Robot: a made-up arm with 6 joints.
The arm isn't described. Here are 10 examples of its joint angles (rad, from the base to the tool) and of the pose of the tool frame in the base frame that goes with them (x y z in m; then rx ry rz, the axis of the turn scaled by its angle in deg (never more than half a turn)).
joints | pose
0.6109 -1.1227 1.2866 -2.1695 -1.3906 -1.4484 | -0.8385 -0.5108 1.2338 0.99 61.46 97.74
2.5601 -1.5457 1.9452 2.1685 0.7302 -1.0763 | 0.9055 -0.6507 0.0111 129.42 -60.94 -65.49
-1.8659 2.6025 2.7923 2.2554 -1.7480 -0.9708 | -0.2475 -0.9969 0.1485 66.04 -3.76 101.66
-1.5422 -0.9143 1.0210 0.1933 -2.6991 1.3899 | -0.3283 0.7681 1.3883 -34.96 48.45 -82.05
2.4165 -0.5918 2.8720 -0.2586 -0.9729 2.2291 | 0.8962 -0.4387 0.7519 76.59 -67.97 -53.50
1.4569 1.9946 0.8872 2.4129 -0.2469 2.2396 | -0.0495 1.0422 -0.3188 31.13 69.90 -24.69
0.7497 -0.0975 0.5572 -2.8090 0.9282 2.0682 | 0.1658 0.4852 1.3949 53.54 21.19 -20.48
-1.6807 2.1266 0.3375 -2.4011 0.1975 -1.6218 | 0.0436 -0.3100 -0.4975 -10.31 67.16 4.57
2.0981 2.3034 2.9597 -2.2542 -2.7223 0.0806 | -0.6642 0.9414 0.3099 51.80 -24.79 -120.11
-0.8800 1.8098 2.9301 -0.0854 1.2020 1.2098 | 0.4082 -0.9634 0.8626 63.77 138.24 74.82
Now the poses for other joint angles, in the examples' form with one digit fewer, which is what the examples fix.
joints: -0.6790 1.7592 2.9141 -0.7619 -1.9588 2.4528
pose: 0.654 -0.862 0.873 -88.0 -24.5 41.4
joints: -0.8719 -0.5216 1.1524 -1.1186 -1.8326 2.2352
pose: -0.246 -0.007 1.625 -103.3 -46.4 23.8
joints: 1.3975 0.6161 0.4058 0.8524 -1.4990 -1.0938
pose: 0.301 1.009 0.905 -24.9 16.4 -30.5
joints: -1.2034 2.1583 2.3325 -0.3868 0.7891 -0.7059
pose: 0.233 -1.199 0.070 51.8 -102.2 -60.7
